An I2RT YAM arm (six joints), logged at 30 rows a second.
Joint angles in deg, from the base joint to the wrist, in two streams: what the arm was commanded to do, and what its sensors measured. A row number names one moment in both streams.
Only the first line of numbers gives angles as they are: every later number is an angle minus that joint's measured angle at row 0.
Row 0, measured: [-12.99 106.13 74.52 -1.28 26.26 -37.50]
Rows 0 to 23, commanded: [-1.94 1.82 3.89 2.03 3.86 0.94]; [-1.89 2.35 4.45 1.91 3.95 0.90]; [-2.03 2.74 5.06 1.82 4.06 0.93]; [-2.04 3.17 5.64 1.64 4.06 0.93]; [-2.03 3.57 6.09 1.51 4.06 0.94]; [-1.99 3.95 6.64 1.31 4.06 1.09]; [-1.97 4.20 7.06 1.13 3.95 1.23]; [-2.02 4.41 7.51 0.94 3.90 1.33]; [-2.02 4.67 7.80 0.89 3.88 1.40]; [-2.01 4.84 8.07 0.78 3.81 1.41]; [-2.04 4.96 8.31 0.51 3.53 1.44]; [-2.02 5.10 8.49 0.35 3.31 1.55]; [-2.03 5.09 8.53 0.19 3.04 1.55]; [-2.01 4.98 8.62 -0.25 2.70 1.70]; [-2.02 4.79 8.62 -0.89 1.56 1.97]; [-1.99 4.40 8.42 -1.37 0.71 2.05]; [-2.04 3.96 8.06 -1.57 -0.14 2.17]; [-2.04 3.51 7.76 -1.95 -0.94 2.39]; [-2.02 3.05 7.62 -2.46 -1.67 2.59]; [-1.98 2.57 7.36 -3.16 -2.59 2.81]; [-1.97 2.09 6.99 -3.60 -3.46 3.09]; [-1.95 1.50 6.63 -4.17 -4.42 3.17]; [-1.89 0.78 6.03 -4.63 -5.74 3.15]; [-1.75 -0.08 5.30 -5.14 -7.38 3.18]
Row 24, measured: [-1.32 4.02 6.27 -3.17 -4.02 1.95]
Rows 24 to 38, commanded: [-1.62 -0.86 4.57 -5.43 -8.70 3.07]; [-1.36 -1.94 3.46 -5.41 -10.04 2.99]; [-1.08 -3.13 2.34 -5.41 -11.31 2.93]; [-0.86 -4.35 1.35 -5.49 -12.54 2.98]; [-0.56 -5.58 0.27 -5.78 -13.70 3.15]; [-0.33 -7.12 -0.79 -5.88 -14.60 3.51]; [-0.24 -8.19 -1.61 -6.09 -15.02 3.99]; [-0.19 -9.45 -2.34 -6.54 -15.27 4.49]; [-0.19 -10.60 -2.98 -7.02 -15.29 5.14]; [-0.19 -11.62 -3.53 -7.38 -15.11 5.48]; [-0.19 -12.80 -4.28 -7.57 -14.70 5.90]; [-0.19 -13.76 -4.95 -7.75 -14.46 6.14]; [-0.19 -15.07 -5.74 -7.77 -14.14 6.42]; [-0.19 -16.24 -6.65 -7.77 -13.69 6.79]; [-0.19 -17.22 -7.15 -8.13 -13.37 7.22]
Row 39, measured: [-0.20 -14.49 -5.40 -5.92 -13.38 4.81]
